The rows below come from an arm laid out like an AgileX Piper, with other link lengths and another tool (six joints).
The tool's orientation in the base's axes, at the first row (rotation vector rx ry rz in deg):
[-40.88 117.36 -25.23]
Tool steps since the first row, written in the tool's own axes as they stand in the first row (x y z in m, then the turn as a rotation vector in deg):
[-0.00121 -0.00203 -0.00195 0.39 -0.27 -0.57]
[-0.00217 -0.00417 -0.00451 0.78 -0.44 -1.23]
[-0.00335 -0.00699 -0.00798 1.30 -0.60 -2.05]
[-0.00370 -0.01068 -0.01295 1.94 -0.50 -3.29]
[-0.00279 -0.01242 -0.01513 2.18 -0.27 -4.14]
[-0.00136 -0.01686 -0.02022 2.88 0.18 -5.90]
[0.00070 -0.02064 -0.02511 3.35 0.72 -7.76]
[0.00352 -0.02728 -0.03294 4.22 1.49 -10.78]
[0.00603 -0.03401 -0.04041 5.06 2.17 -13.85]
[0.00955 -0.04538 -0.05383 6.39 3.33 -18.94]
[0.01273 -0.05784 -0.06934 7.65 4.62 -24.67]
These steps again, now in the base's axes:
[-0.00048 -0.00072 0.00294 -0.56 -0.44 0.21]
[-0.00154 -0.00167 0.00611 -1.24 -0.79 0.40]
[-0.00306 -0.00296 0.01028 -2.10 -1.22 0.60]
[-0.00593 -0.00540 0.01520 -3.46 -1.50 0.80]
[-0.00761 -0.00724 0.01675 -4.35 -1.44 0.98]
[-0.01111 -0.01139 0.02102 -6.28 -1.48 1.22]
[-0.01492 -0.01544 0.02441 -8.22 -1.29 1.62]
[-0.02064 -0.02206 0.03048 -11.39 -1.15 2.26]
[-0.02589 -0.02857 0.03660 -14.56 -1.04 2.99]
[-0.03512 -0.03909 0.04782 -19.80 -0.81 4.23]
[-0.04562 -0.05015 0.06099 -25.59 -0.41 5.78]

